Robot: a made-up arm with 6 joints.
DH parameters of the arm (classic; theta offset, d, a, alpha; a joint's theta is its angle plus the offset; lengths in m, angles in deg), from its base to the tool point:
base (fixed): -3.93 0 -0.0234 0
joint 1: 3.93 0.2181 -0.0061 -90
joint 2: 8.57 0 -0.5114 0
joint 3: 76.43 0.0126 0.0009 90
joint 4: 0 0.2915 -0.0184 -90
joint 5: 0 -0.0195 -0.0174 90
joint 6: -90 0.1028 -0.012 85
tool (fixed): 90 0.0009 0 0
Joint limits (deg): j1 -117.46..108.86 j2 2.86..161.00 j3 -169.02..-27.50 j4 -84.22..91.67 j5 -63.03..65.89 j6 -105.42..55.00
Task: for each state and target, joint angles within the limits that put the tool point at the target. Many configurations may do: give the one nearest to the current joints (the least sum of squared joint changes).
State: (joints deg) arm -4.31 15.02 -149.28 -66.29 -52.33 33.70
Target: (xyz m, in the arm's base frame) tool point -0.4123 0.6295 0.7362
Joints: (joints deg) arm -52.30 25.31 -156.87 -64.90 -18.79 32.89
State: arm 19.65 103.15 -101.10 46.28 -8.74 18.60
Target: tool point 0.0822 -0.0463 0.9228
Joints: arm 3.74 59.12 -85.96 54.11 -21.45 20.27
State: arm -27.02 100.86 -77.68 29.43 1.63 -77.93
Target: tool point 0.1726 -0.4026 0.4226
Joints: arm -62.76 101.28 -50.94 31.56 3.42 -79.18
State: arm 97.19 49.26 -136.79 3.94 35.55 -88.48
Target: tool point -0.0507 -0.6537 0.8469
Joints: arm 87.11 33.66 -162.01 2.67 11.52 -87.96
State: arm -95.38 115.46 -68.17 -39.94 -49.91 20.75
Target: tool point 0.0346 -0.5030 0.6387
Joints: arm -92.46 100.25 -69.57 -40.31 -52.41 20.96
